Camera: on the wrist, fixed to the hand. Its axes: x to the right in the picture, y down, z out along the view.
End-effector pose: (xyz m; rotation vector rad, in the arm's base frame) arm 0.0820 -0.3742 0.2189 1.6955 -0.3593 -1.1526
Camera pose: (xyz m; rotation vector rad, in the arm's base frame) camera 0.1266 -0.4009 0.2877 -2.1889 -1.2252 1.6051
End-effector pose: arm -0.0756 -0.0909 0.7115 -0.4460 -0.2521 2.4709
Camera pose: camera -0.1148 -0.1522 0.6651 -0.3210 0.0203 0.8160
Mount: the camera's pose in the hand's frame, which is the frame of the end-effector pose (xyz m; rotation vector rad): 0.0049 0.0828 -0.0237 0.3425 0.3779 -1.5961
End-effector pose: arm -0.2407 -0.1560 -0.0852 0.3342 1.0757 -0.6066
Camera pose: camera -0.2055 -0.0793 -0.1030 -0.2248 1.4804 -2.2230
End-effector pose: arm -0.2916 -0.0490 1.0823 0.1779 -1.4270 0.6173
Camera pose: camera -0.3121 0.0325 1.0630 1.2374 -0.4610 -0.4448
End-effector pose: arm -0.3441 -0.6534 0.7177 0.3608 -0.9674 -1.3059
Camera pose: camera -0.2729 -0.6418 0.7650 1.8194 -0.4449 -2.3005
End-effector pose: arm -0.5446 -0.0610 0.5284 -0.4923 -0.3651 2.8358
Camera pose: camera -0.5564 -0.1327 0.4819 -0.3601 -0.0754 1.1849
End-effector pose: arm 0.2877 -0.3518 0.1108 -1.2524 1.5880 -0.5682
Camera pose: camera 0.2298 -0.3318 0.0501 -2.0148 0.3487 -2.0144
